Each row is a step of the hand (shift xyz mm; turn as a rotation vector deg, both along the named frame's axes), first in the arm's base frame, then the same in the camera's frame.
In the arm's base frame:
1: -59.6 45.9 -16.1 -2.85 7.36 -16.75
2: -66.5 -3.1 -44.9 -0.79 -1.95 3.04
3: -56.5 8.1 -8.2 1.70 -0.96 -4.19
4: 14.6 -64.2 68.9 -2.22 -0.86 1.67
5: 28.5 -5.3 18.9 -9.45 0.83 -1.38
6: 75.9 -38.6 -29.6 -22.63 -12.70 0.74
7: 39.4 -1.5 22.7 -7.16 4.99 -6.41
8: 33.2 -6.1 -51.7 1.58 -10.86 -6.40
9: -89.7 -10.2 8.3 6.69 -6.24 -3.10
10: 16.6 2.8 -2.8 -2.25 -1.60 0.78
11: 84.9 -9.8 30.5 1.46 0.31 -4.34
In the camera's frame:
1: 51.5 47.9 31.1 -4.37 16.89 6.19
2: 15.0 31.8 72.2 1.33 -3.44 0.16
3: 35.6 14.7 42.9 -4.02 2.03 1.02
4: -0.5 -94.6 -11.8 1.99 -1.64 1.35
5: -9.9 -18.3 -27.7 5.69 2.07 7.43
6: -85.2 -12.6 -26.6 8.78 -8.56 22.88
7: -12.8 -18.7 -39.5 3.30 8.40 5.98
8: -54.7 28.6 0.6 -10.10 -3.73 6.74
9: 57.7 -8.1 69.5 -9.19 -2.86 -0.80
10: -11.0 3.0 -12.7 1.12 -1.58 2.12
11: -41.6 -32.6 -73.8 -3.33 3.08 0.68

